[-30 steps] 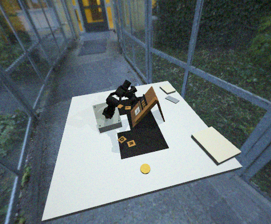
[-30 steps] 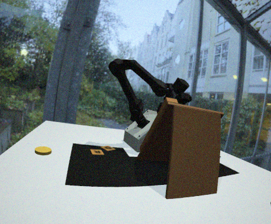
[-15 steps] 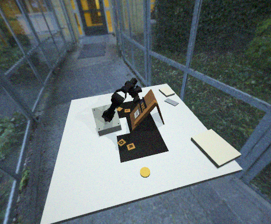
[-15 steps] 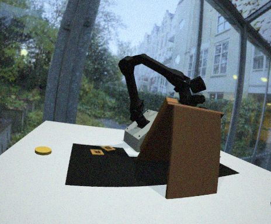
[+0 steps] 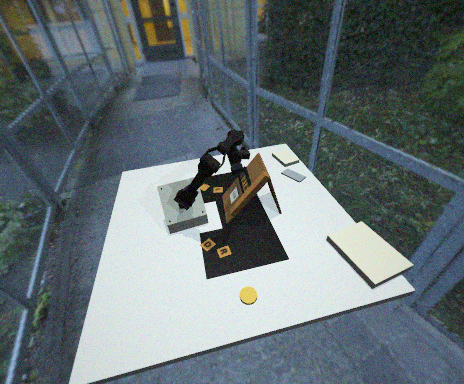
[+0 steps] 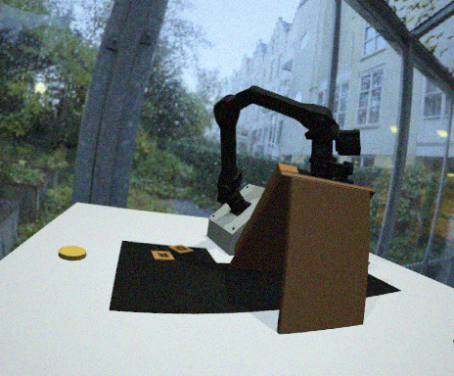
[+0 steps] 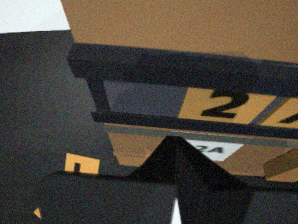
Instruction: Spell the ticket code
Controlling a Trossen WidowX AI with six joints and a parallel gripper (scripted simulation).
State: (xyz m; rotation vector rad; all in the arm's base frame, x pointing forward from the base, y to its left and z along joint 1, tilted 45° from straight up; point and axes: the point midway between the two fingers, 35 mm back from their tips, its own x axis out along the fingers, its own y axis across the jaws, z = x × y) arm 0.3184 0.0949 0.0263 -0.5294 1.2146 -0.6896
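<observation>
Right now my gripper tip is 20 mm short of the orange tile marked 2, 40 mm to the left of it and 20 mm above it. The rest, counted from my gripper tip: orange tile marked l (100 mm behind, 140 mm to the left, 190 mm below); then black mat (120 mm behind, 70 mm to the right, 190 mm below); then white ticket (50 mm behind, 40 mm to the right, 100 mm below).
</observation>
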